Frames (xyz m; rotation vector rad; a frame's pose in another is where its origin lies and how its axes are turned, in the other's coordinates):
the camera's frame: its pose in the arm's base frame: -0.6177 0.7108 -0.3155 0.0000 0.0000 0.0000
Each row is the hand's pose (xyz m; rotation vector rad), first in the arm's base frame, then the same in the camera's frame.
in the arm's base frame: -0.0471 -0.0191 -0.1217 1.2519 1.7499 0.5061
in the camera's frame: 0.5706 -0.7299 0.1938 1.2519 1.7499 0.5061
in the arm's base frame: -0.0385 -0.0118 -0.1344 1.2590 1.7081 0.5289
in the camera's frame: 0.5792 -0.7226 0.1811 1.2590 1.7081 0.5289
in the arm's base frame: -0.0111 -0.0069 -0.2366 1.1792 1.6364 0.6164
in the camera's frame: 0.6066 -0.7177 0.0789 1.1792 1.6364 0.6164
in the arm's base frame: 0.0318 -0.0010 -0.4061 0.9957 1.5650 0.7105
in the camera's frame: 0.6495 -0.7118 -0.0906 0.9957 1.5650 0.7105
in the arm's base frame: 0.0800 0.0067 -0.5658 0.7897 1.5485 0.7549
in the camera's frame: 0.6977 -0.7041 -0.2503 0.7897 1.5485 0.7549
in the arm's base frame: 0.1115 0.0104 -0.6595 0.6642 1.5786 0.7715
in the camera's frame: 0.7292 -0.7004 -0.3440 0.6642 1.5786 0.7715
